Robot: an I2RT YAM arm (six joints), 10 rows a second.
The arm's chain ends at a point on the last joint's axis. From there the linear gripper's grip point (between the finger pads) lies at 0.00 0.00 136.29 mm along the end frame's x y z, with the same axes.
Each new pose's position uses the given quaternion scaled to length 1; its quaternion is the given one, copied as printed.
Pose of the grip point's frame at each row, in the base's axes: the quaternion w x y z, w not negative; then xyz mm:
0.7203 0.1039 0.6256 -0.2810 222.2 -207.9 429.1
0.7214 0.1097 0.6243 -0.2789 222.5 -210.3 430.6
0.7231 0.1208 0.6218 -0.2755 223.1 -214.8 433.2
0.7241 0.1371 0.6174 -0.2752 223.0 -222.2 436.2
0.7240 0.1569 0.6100 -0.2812 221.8 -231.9 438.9
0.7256 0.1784 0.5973 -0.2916 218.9 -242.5 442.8
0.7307 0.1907 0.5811 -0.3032 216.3 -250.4 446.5
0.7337 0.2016 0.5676 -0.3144 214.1 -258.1 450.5
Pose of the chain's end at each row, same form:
0.7203 0.1039 0.6256 -0.2810 107.3 -139.6 402.4
0.7214 0.1097 0.6243 -0.2789 108.1 -141.3 403.8
0.7231 0.1208 0.6218 -0.2755 109.6 -144.3 406.3
0.7241 0.1371 0.6174 -0.2752 111.4 -148.8 408.9
0.7240 0.1569 0.6100 -0.2812 113.4 -154.2 410.8
0.7256 0.1784 0.5973 -0.2916 115.0 -159.7 412.4
0.7307 0.1907 0.5811 -0.3032 116.3 -164.4 412.2
0.7337 0.2016 0.5676 -0.3144 117.9 -169.1 413.1

